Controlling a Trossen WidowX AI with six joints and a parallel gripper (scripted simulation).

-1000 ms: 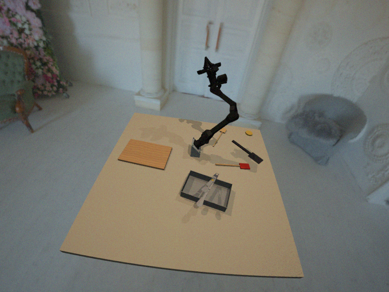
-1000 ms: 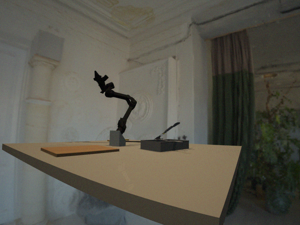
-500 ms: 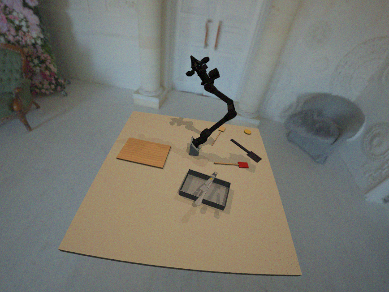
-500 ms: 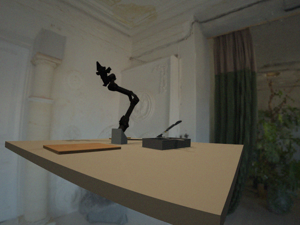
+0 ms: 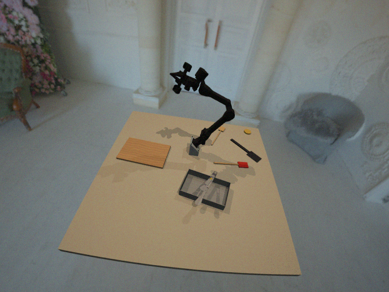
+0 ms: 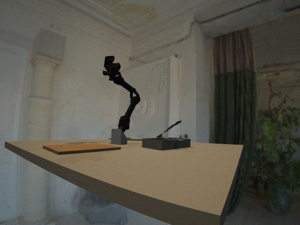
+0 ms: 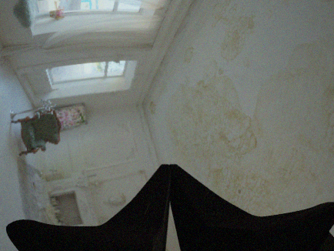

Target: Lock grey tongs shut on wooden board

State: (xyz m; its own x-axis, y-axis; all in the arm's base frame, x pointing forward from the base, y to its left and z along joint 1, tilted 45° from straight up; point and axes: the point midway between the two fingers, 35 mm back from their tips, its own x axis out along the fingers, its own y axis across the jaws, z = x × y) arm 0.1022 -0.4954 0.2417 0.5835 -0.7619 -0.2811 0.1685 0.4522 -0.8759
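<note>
Right now the roasting tin is 300 mm ahead of my gripper tip, 350 mm to the left of it and 600 mm below it. Round my gripper tip: black spatula 190 mm behind, 660 mm to the left, 620 mm below; then red spatula 550 mm to the left, 620 mm below; then wooden board 70 mm ahead, 160 mm to the right, 620 mm below.
</note>
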